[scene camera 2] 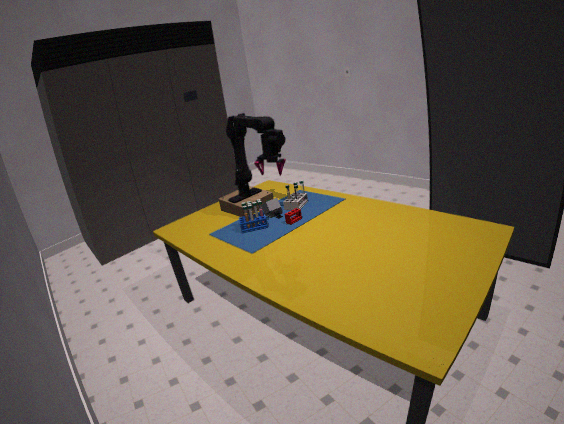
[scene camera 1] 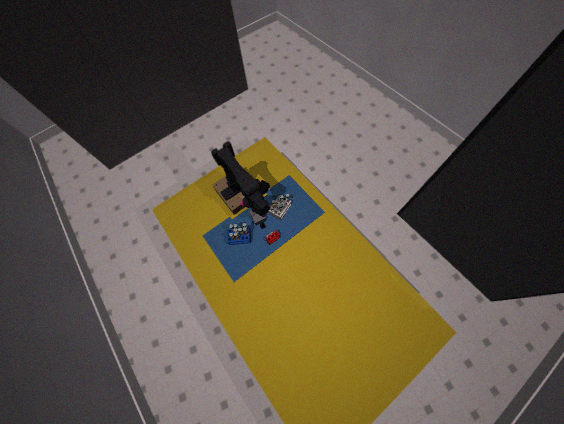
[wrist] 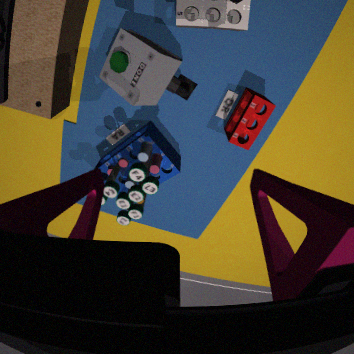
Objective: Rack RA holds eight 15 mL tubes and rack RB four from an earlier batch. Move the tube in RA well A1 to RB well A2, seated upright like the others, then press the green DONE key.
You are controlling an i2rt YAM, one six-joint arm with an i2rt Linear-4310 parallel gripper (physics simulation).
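Frame: origin at the arm's base, x ahead, y left, z up, level; millimetres.
Seen in the pictures: gripper, fingertip midpoint: [scene camera 2: 271, 175] [wrist: 176, 176]; arm's base, origin of the base link: [scene camera 2: 245, 196] [scene camera 1: 236, 188].
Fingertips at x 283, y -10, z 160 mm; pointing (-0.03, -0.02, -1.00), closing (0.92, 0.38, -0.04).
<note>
Pixels of each thing's top centre, then the offset from my fingertips to it. "pt": a spot on its surface instead. Level surfaces: height alone.
- Blue rack RA, middle of its top: [wrist: 133, 172] [scene camera 2: 252, 217] [scene camera 1: 238, 234] 143 mm right, 26 mm back, 177 mm down
- White rack RB, middle of its top: [scene camera 2: 295, 197] [scene camera 1: 280, 205] 157 mm left, 27 mm back, 177 mm down
- green DONE key, surface spot: [wrist: 119, 61] pt 20 mm left, 88 mm back, 155 mm down
- grey box, middle of its top: [wrist: 131, 72] [scene camera 2: 269, 199] [scene camera 1: 256, 211] 15 mm left, 68 mm back, 144 mm down
- small red rack, middle of its top: [wrist: 251, 123] [scene camera 2: 292, 211] [scene camera 1: 272, 236] 8 mm left, 104 mm ahead, 177 mm down
- mat, its level: 227 mm down
- yellow table, its level: 231 mm down
Blue rack RA [scene camera 1: 240, 242] [scene camera 2: 255, 227] [wrist: 161, 141] stands on the blue mat and holds several upright tubes with green-rimmed white caps [wrist: 137, 174]; which one is in well A1 cannot be told. White rack RB [scene camera 1: 276, 215] [scene camera 2: 295, 204] [wrist: 245, 23] stands at the mat's other end with a few tubes; it is cut off in the wrist view, and its well A2 does not show there. The green DONE key [wrist: 119, 61] is on a grey box [scene camera 1: 257, 216] [scene camera 2: 272, 207] [wrist: 157, 65] between the racks. My gripper [scene camera 2: 271, 174] [wrist: 176, 176] is open and empty, high above the mat.
A small red rack [scene camera 1: 273, 237] [scene camera 2: 293, 216] [wrist: 250, 120] with empty wells stands near the mat's edge. The arm's wooden base [scene camera 1: 223, 188] [scene camera 2: 230, 205] [wrist: 65, 60] is beside the mat. The mat [scene camera 1: 235, 270] [scene camera 2: 252, 245] [wrist: 200, 200] lies on a yellow table [scene camera 1: 320, 310] [scene camera 2: 375, 280].
</note>
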